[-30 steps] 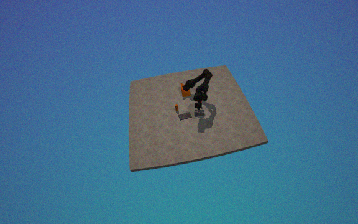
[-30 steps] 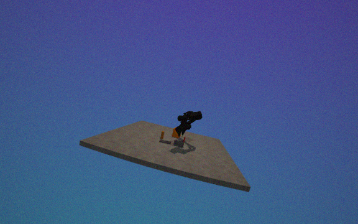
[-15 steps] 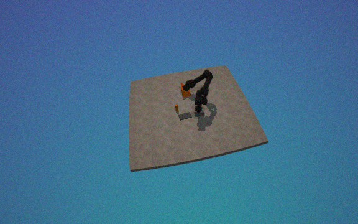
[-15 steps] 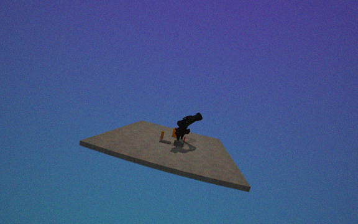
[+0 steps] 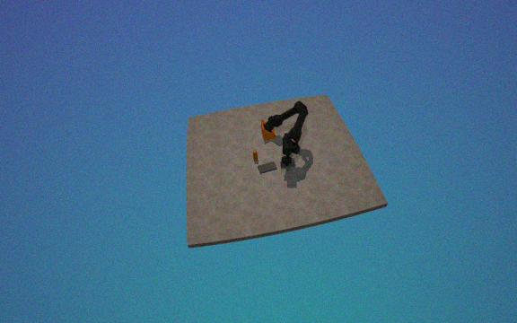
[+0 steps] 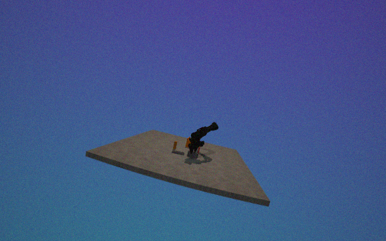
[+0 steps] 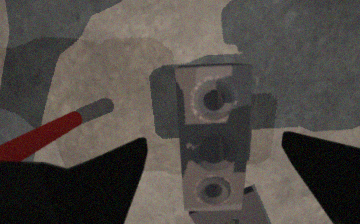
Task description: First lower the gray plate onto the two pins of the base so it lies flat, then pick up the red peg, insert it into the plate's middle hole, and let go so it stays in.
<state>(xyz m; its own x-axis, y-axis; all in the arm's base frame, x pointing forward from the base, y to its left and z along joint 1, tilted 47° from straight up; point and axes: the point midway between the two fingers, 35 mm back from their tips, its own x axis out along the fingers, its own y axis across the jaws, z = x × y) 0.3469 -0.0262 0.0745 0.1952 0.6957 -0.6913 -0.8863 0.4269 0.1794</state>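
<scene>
Now: the gray plate right at my gripper tip. Round my gripper tip: base 3 cm behind, 14 cm to the right, 3 cm below; orange peg 14 cm behind, 19 cm to the right; red peg 11 cm behind, 6 cm to the left.
</scene>
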